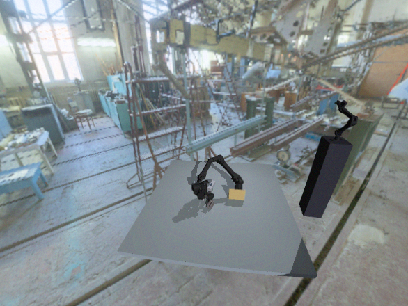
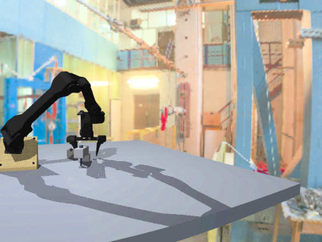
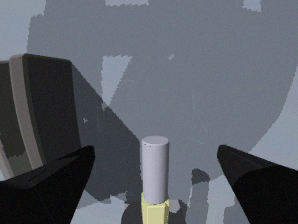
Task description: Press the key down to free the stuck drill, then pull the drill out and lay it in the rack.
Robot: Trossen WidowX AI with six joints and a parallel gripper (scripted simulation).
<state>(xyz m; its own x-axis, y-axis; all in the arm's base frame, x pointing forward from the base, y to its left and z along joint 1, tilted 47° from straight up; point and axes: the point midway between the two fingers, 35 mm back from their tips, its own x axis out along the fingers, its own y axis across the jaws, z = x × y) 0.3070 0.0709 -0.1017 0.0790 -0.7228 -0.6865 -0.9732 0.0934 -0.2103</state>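
Right now my gripper tip is 1 cm past the drill, 4 cm to the left of it and 4 cm below it. The rest, counted from my gripper tip: light grey block: 3 cm behind, 13 cm to the right, 4 cm above; then rack: 7 cm behind, 4 cm to the left, 1 cm above.
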